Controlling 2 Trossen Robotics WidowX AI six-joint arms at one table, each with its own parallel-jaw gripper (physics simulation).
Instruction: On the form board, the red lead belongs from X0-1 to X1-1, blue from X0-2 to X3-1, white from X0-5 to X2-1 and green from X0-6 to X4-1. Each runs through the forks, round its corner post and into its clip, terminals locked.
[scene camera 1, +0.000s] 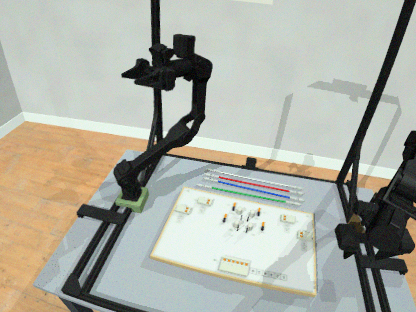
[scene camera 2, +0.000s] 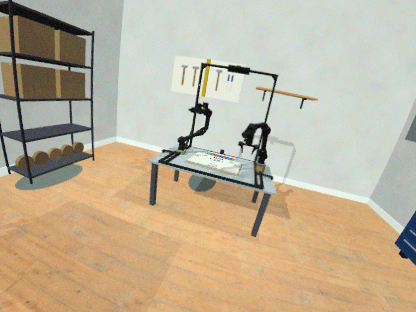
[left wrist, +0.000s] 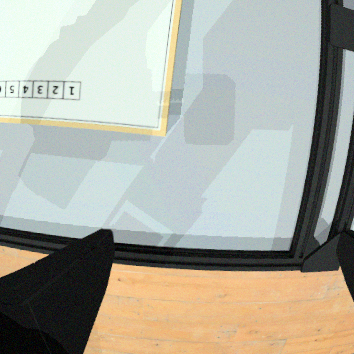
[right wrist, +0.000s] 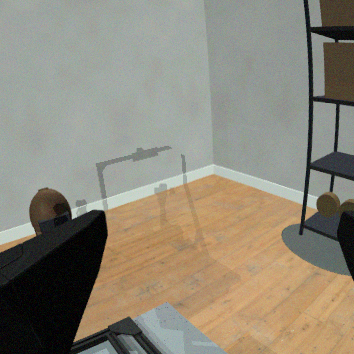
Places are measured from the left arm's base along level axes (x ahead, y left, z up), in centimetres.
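Pixels of known places: left gripper, fingertip midpoint: (scene camera 1: 359, 258) (scene camera 2: 246, 154) (left wrist: 232, 244); right gripper, fingertip midpoint: (scene camera 1: 127, 78) (scene camera 2: 190, 109) (right wrist: 228, 224); left arm's base, link origin: (scene camera 2: 261, 162); right arm's base, link origin: (scene camera 1: 131, 194) (scene camera 2: 181, 149).
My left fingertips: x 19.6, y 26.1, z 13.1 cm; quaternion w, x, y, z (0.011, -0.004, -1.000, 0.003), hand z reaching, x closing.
Ahead of a thing's pixels: the offset from my left fingertips to its top centre. "spot": to the spot under its first point.
The white lead {spot: dy -52.2, dx +25.1, dz -22.7 cm} (scene camera 1: 250, 178), red lead {spot: dy -48.5, dx +23.3, dz -22.6 cm} (scene camera 1: 254, 184), blue lead {spot: dy -45.0, dx +23.3, dz -22.8 cm} (scene camera 1: 254, 190) and green lead {spot: dy -41.5, dx +25.0, dz -22.6 cm} (scene camera 1: 250, 195) lie straight, side by side, on the table behind the form board {dy -20.2, dx +28.2, dz -21.3 cm} (scene camera 1: 190, 245) (left wrist: 115, 107). The long connector block {spot: dy -6.7, dx +29.8, dz -20.3 cm} (scene camera 1: 234, 266) is at the board's front; small blocks {dy -33.3, dx +42.7, dz -20.3 cm} (scene camera 1: 204, 201) {spot: dy -29.3, dx +11.1, dz -20.4 cm} (scene camera 1: 287, 218) stand near its left and right sides. Forks and orange-topped posts {spot: dy -24.1, dx +20.5, dz -20.3 cm} (scene camera 1: 263, 226) cluster mid-board. Block labels are too small to read. My left gripper (left wrist: 232, 244) is open and empty, above the table's front edge. My right gripper (scene camera 1: 128, 78) (right wrist: 228, 224) is open and empty, high above the table's left side.
Black rails (scene camera 1: 102, 250) (left wrist: 312, 150) run along the table's sides and front. Black frame posts (scene camera 1: 156, 75) (scene camera 1: 372, 110) rise at the back. A shelf rack (scene camera 2: 93, 100) (right wrist: 308, 150) stands at the left in scene camera 2. A blue cabinet (scene camera 2: 411, 240) is at the right edge.
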